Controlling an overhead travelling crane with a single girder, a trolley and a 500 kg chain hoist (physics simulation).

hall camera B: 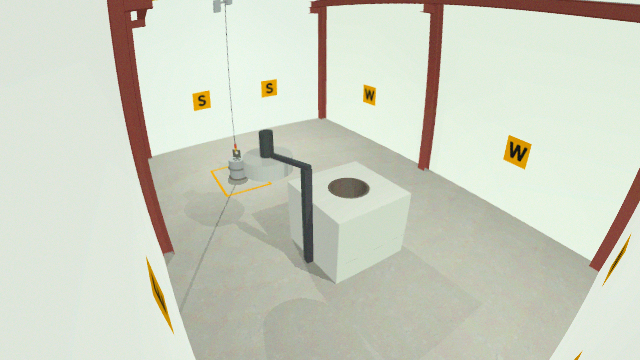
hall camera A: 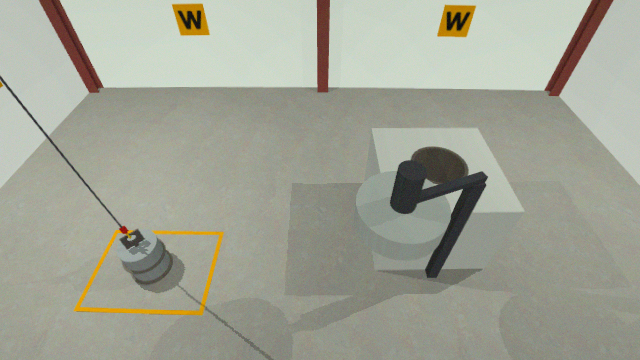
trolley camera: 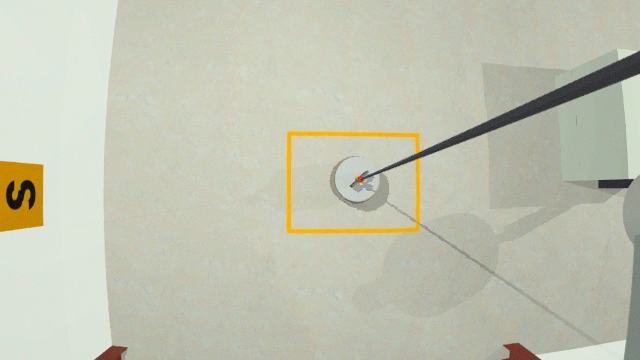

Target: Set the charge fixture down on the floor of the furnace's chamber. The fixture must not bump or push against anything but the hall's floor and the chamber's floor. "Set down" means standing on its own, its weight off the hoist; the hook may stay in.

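Note:
The charge fixture (hall camera A: 142,260) (hall camera B: 236,164) (trolley camera: 347,175) is a grey drum with dark bands and a lug on top. It is upright inside the yellow floor rectangle (hall camera A: 214,267) (hall camera B: 219,183) (trolley camera: 418,190), at or very near the floor; a small gap cannot be told. My hook (hall camera A: 127,233) (hall camera B: 236,148) (trolley camera: 359,179) is at the lug and appears engaged in its eye, on a straight chain. The furnace (hall camera A: 485,235) (hall camera B: 372,225) (trolley camera: 595,135) is a pale block, apart from the fixture. Its round chamber opening (hall camera A: 442,162) (hall camera B: 349,188) is uncovered; the chamber floor is hidden.
A round grey lid (hall camera A: 375,205) (hall camera B: 275,167) is held raised beside the furnace by a dark post and arm (hall camera A: 467,200) (hall camera B: 307,215). In hall camera B's view, the lid is close beside the fixture in the image. Red columns (hall camera A: 323,50) (hall camera B: 432,90) stand along the walls.

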